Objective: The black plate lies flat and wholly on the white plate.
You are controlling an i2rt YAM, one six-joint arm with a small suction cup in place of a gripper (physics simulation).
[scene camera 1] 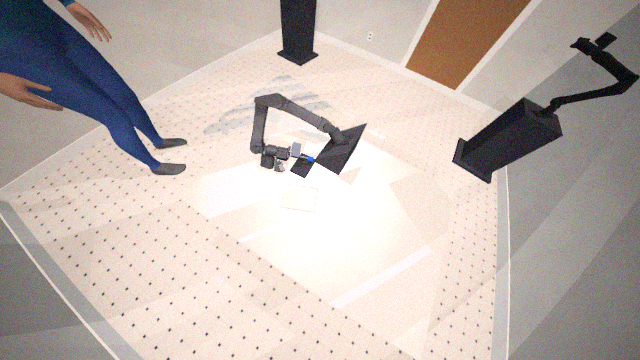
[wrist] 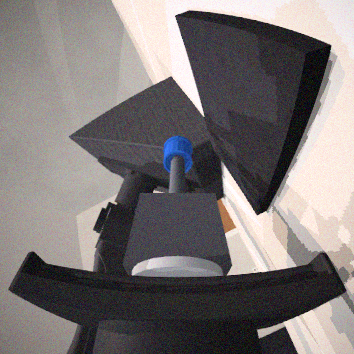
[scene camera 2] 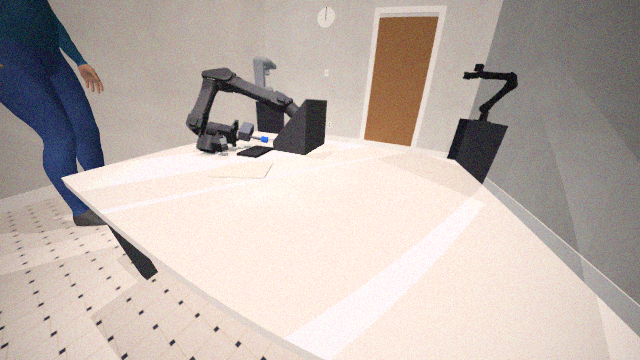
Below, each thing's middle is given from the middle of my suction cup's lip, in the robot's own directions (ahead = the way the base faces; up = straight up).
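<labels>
I see that the black plate (wrist: 257,82) is 5 cm below my suction cup, 4 cm ahead of it and 2 cm to the right of it.
</labels>
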